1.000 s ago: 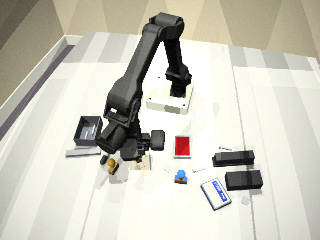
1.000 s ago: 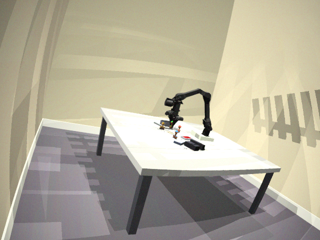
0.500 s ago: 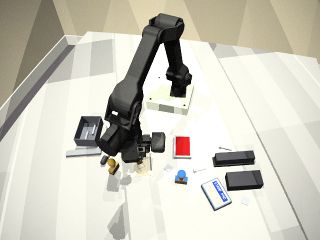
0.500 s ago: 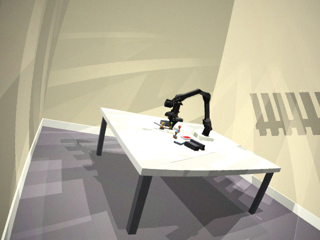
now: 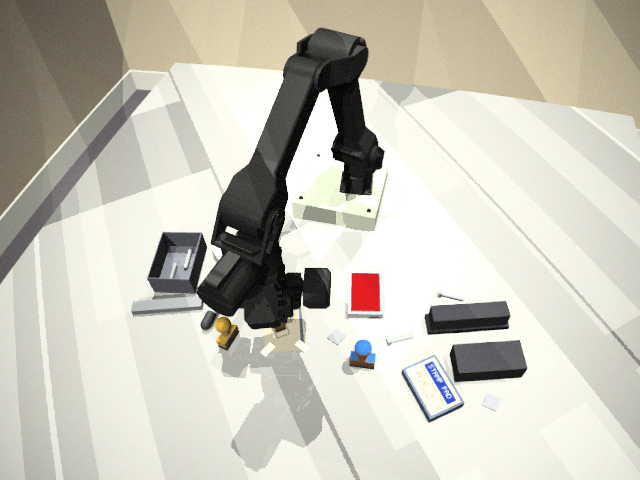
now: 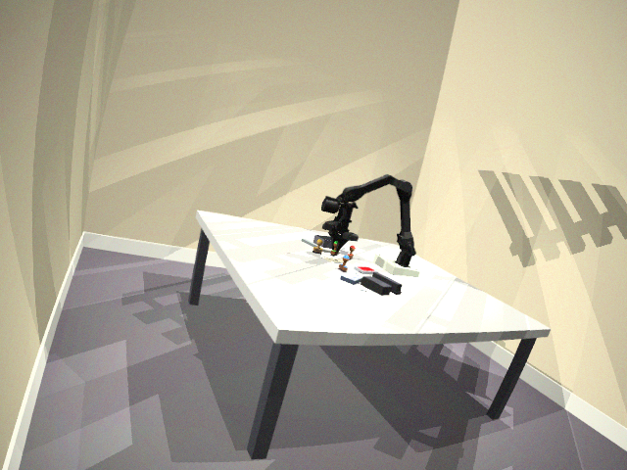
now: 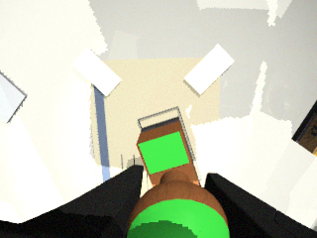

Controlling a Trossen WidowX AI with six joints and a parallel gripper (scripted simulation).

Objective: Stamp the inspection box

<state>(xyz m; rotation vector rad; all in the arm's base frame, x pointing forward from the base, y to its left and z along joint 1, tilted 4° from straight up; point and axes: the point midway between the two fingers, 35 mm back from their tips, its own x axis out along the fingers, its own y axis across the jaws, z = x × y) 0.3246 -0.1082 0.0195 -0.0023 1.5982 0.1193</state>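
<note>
My gripper tip is now 1 cm to the right of the cream card and 4 cm above it. Also, from my gripper tip: marker 3 cm behind, 12 cm to the right, 3 cm below; then yellow HOLD stamp 3 cm ahead, 8 cm to the right, 2 cm below; then green-knobbed stamp right at my gripper tip.
</note>
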